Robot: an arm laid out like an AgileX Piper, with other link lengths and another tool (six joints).
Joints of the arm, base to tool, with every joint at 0 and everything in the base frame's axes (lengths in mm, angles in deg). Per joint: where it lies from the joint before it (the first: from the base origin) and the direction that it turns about. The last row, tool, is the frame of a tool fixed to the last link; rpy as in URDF.
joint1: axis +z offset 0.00 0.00 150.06
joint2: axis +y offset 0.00 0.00 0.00
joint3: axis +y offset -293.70 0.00 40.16
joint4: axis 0.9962 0 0.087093 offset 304.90 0.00 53.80
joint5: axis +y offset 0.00 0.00 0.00
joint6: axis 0.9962 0 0.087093 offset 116.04 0.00 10.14
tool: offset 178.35 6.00 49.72 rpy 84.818 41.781 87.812
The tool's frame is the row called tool.
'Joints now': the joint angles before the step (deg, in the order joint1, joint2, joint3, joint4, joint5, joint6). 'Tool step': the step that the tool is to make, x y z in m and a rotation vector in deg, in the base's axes. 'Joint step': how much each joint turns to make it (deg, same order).
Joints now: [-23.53, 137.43, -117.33, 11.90, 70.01, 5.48]
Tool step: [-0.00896, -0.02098, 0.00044, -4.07, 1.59, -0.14]
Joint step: [-0.06, -0.40, -0.01, -4.64, 0.03, 1.30]
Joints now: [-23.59, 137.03, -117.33, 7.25, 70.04, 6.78]
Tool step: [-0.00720, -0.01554, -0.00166, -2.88, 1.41, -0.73]
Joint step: [0.00, 0.00, 0.00, -3.47, -0.01, 1.63]
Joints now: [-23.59, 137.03, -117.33, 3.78, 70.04, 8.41]
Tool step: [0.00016, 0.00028, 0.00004, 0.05, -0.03, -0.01]
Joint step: [0.00, 0.00, 0.00, 0.06, -0.01, 0.00]
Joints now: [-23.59, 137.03, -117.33, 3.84, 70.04, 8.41]
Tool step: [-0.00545, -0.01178, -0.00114, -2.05, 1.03, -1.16]
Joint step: [0.00, 0.05, 0.00, -2.54, -0.01, 1.82]
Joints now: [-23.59, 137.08, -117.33, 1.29, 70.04, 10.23]
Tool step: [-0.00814, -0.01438, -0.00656, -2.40, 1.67, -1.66]
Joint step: [0.00, 0.64, -0.01, -3.19, -0.05, 2.50]
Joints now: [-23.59, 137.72, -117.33, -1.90, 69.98, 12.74]
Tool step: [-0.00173, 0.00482, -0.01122, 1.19, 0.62, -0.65]
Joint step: [0.00, 1.05, 0.00, 0.84, 0.01, 0.42]
